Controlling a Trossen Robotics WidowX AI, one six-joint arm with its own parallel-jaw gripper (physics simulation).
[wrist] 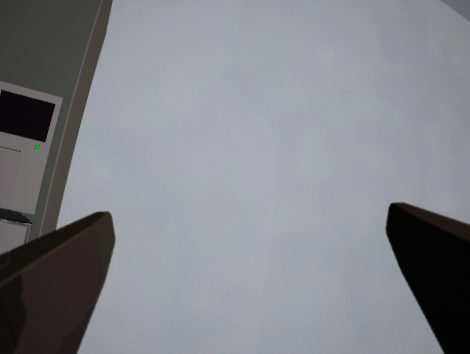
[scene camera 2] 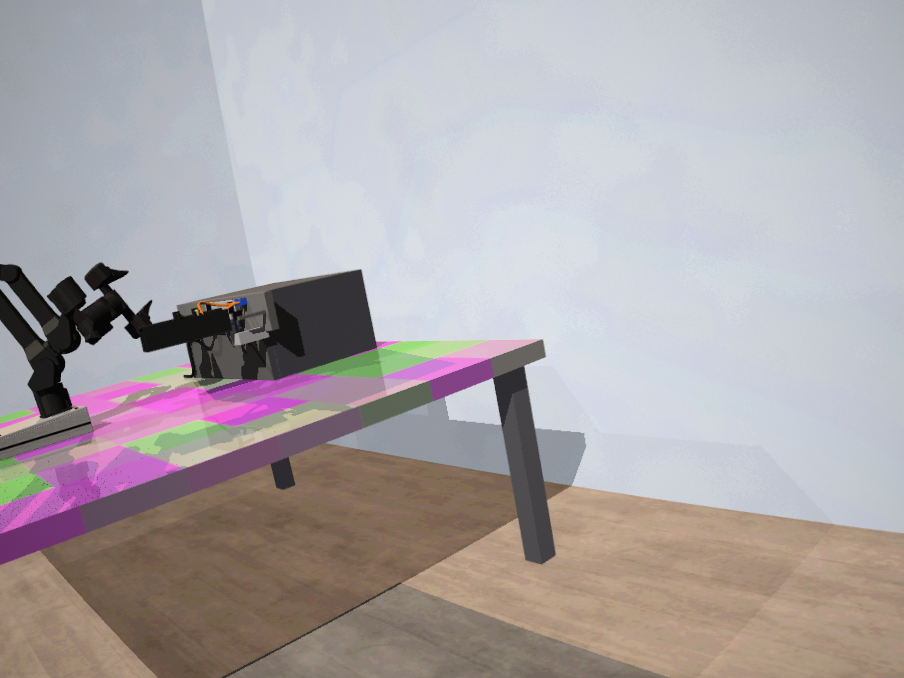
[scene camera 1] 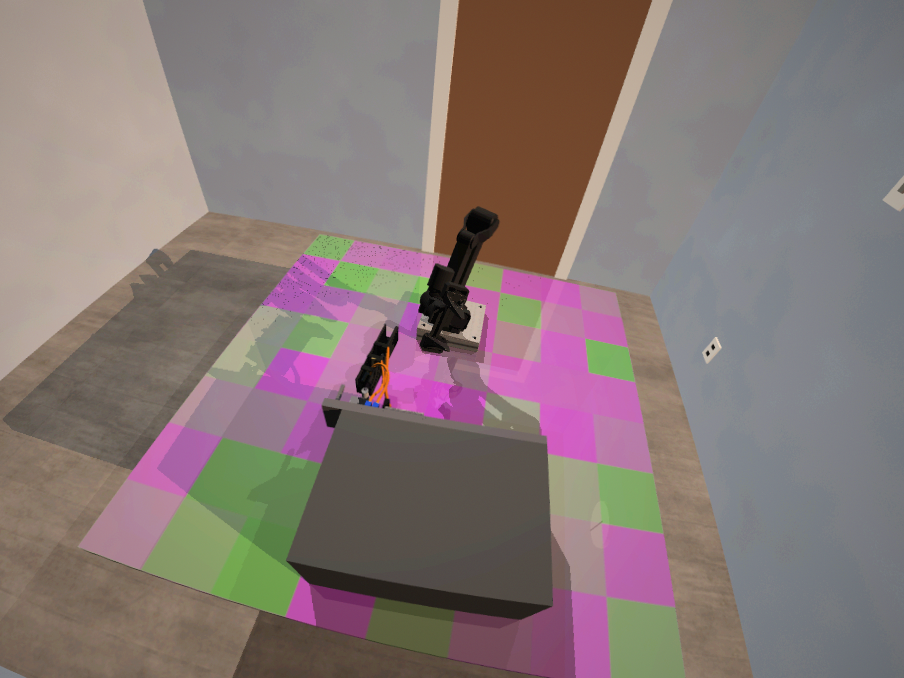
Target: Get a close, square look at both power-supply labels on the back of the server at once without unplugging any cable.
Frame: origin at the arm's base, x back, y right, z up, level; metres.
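Seen in the pictures: gripper, between the fingertips: (wrist: 251,222) (scene camera 2: 139,286) (scene camera 1: 455,335); arm's base, origin of its link: (scene camera 2: 56,413).
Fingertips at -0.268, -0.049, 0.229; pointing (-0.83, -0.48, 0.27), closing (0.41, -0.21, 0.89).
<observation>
Offsets run from my fingertips to a thing's top centre, as dx, dy, dz. "spot": to the spot under its first point. Level surfaces: height alone.
The server (scene camera 1: 430,503) (scene camera 2: 328,313) is a dark grey box on the table, its back towards the arm. In the wrist view, part of its back panel @(spot: -0.177, -0.098, -0.105) (wrist: 35,45) shows at the left edge, tilted. A pale plate @(spot: -0.183, -0.013, -0.074) (wrist: 47,170) with a black rectangle and a green light is cut off there; I cannot tell whether it is a power-supply label. No full pair of labels shows. Orange cables (scene camera 1: 387,364) (scene camera 2: 213,302) run along a black hinged arm (scene camera 1: 373,366) (scene camera 2: 186,330) behind the server. My gripper (scene camera 1: 434,343) (scene camera 2: 139,288) (wrist: 251,222) is open and empty, apart from the back panel.
The black hinged arm sticks out from one side of the server's back, beside my gripper. The checkered table @(dz -0.277) (scene camera 1: 248,474) (scene camera 2: 408,361) carries the server and my arm's base (scene camera 1: 473,326) (scene camera 2: 73,423). A pale wall fills most of the wrist view.
</observation>
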